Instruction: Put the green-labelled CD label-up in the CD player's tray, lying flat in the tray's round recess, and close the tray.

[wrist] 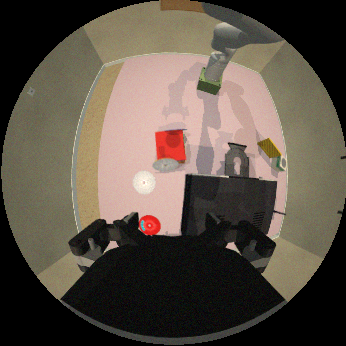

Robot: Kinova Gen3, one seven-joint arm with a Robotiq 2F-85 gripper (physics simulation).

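Observation:
The black CD player stands at lower right in the wrist view. Its dark grey tray sticks out beyond the player's far edge, with a slotted opening in it. No plainly green-labelled CD face shows. A thin greenish edge shows along the right side of a red box; I cannot tell whether it is the CD. My gripper is open and empty, high above the table, with its right finger in front of the player. A red disc with a cyan mark shows beside the left fingertip, well below it.
The red box stands left of the tray, with a grey disc at its near side. A white disc lies on the pink table. A yellow striped block and a green-and-white item are at right. The arm's green base is beyond.

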